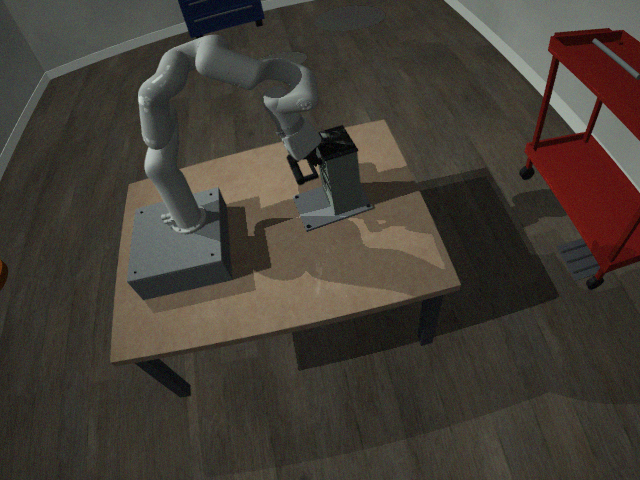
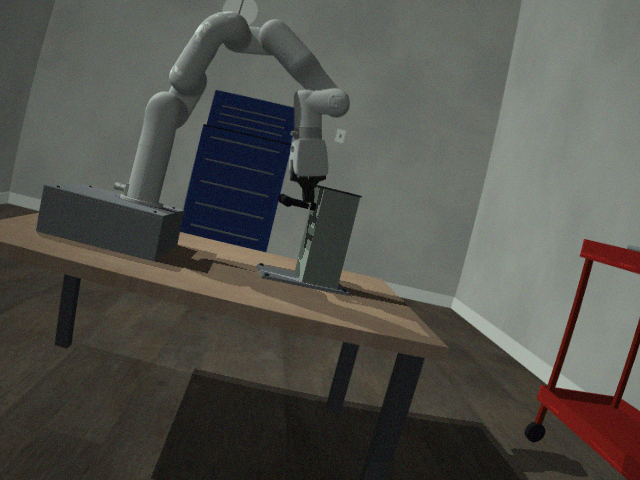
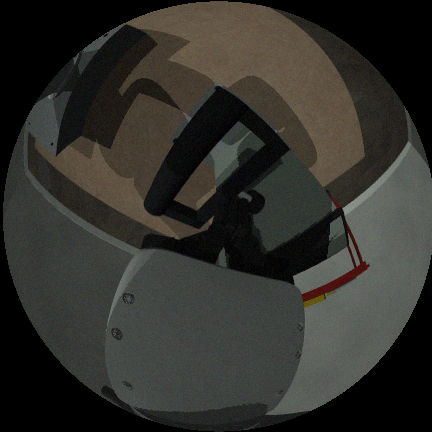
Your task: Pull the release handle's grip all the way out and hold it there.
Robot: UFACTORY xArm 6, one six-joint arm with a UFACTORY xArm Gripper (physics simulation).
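Observation:
The release handle's grip [image 1: 294, 170] [image 2: 286, 200] [image 3: 192, 150] is a black rectangular loop on the robot-facing side of a tall grey-green housing [image 1: 344, 183] [image 2: 330, 240] [image 3: 297, 200] with a dark top. The housing stands upright on a grey base plate [image 1: 311, 204] [image 2: 281, 272]. My gripper [image 1: 314, 159] [image 2: 310, 203] [image 3: 232, 207] is shut and empty, pointing down. Its fingertips are in the narrow space between the grip's rear bar and the housing face, close beside the rear bar. Contact with the bar cannot be made out. The fingers hide most of the rod behind the grip.
The robot's grey pedestal [image 1: 175, 248] [image 2: 103, 222] stands on the wooden table [image 1: 206, 325] [image 2: 222, 294], left of the housing. A red cart [image 1: 545, 103] [image 2: 571, 320] stands on the floor at the right. A blue drawer cabinet [image 1: 222, 12] [image 2: 237, 175] is in the background.

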